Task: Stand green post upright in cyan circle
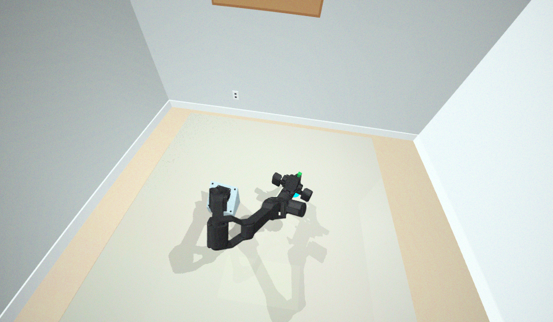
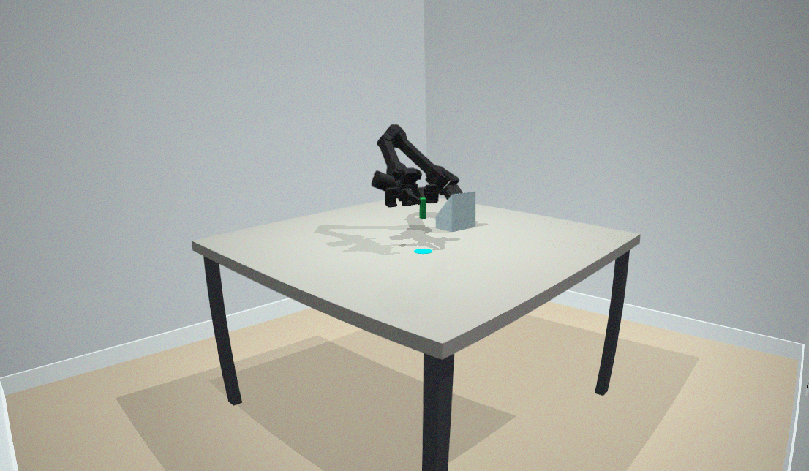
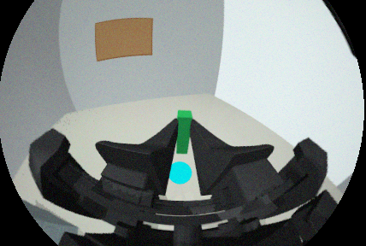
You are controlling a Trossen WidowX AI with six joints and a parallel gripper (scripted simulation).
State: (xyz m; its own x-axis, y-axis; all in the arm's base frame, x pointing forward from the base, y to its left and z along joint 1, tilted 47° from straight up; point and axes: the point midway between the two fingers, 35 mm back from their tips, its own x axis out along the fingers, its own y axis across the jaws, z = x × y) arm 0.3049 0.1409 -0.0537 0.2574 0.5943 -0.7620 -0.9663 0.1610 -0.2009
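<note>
The cyan circle lies 16 cm below my gripper tip. From my gripper tip the other things lie so: green post: 2 cm below.
</note>
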